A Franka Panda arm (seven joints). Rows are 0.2 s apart.
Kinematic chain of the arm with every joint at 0, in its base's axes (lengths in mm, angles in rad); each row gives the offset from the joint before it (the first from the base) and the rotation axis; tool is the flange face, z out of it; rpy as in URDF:
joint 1: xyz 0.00 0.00 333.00 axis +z
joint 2: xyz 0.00 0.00 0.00 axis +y
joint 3: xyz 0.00 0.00 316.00 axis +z
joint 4: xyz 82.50 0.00 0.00 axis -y
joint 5: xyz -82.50 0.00 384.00 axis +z
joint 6: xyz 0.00 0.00 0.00 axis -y
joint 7: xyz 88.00 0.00 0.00 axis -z
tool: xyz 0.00 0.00 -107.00 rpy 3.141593 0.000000 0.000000
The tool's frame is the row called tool.
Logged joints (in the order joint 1, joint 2, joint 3, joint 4, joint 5, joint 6, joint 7), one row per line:
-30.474 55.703 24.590 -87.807 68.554 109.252 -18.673
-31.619 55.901 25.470 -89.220 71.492 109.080 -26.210
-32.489 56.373 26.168 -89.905 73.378 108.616 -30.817
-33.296 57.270 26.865 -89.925 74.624 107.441 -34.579
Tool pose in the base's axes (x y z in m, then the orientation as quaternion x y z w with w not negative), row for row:
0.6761 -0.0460 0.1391 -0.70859 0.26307 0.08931 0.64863
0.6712 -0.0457 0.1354 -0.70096 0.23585 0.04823 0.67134
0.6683 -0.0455 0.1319 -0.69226 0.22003 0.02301 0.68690
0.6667 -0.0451 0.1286 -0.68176 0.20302 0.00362 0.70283
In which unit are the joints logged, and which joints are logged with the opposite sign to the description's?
The joints are logged in degrees. Opposite sign: none.
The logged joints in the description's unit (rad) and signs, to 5 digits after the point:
-0.53187 0.97220 0.42918 -1.53252 1.19649 1.90681 -0.32591
-0.55186 0.97566 0.44454 -1.55718 1.24777 1.90381 -0.45745
-0.56704 0.98389 0.45672 -1.56914 1.28069 1.89571 -0.53786
-0.58112 0.99955 0.46888 -1.56949 1.30243 1.87520 -0.60352

